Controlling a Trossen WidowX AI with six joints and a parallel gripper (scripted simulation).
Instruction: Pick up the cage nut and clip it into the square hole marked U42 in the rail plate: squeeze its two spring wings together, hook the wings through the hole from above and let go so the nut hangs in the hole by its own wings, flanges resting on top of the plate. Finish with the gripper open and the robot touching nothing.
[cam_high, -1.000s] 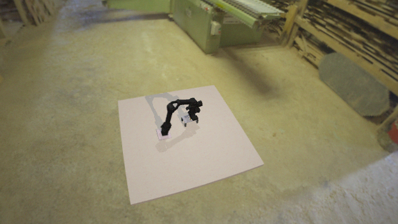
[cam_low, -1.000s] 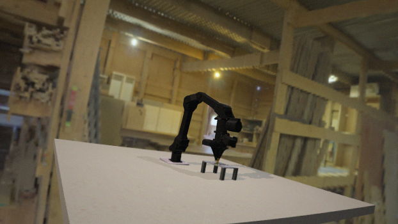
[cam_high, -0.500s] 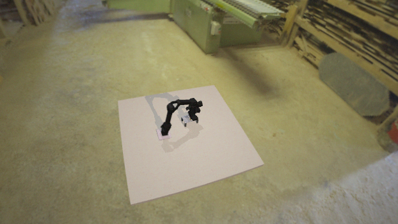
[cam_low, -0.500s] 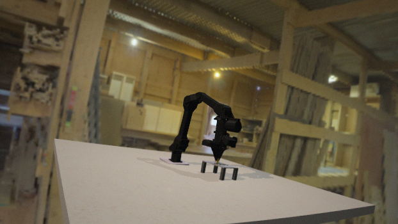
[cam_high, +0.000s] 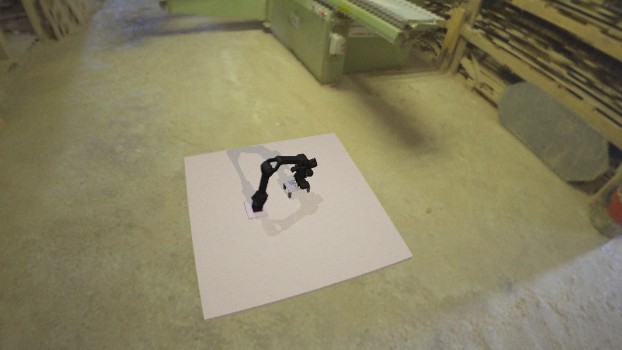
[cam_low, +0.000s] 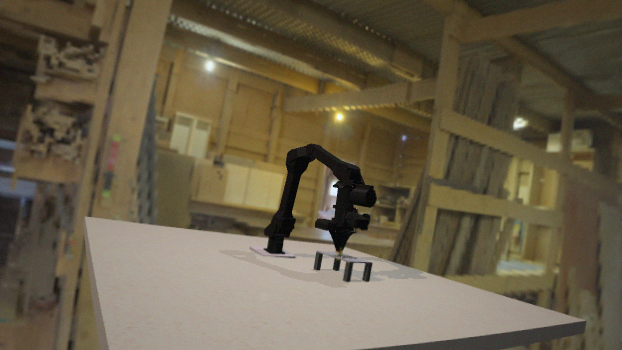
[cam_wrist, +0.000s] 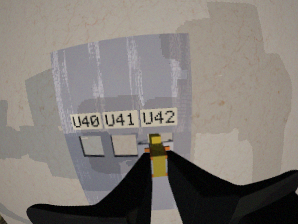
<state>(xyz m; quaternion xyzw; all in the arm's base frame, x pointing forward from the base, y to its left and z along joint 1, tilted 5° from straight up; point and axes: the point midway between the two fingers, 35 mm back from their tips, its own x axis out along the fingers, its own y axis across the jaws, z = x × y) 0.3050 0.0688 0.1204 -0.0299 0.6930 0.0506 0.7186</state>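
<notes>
The yellow cage nut lies 1 cm below my gripper tip.
</notes>
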